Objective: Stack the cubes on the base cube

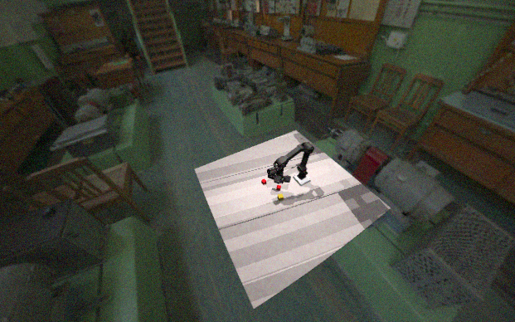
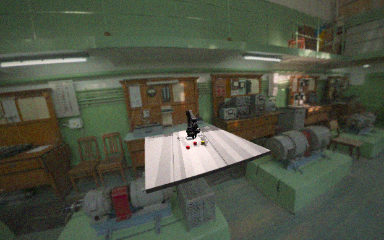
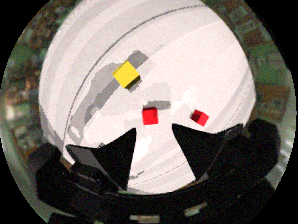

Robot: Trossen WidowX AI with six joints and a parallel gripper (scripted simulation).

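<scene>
My gripper tip is 7 cm above the red cube. Round my gripper tip: yellow cube: 9 cm to the left, 6 cm below, 6 cm ahead.
</scene>
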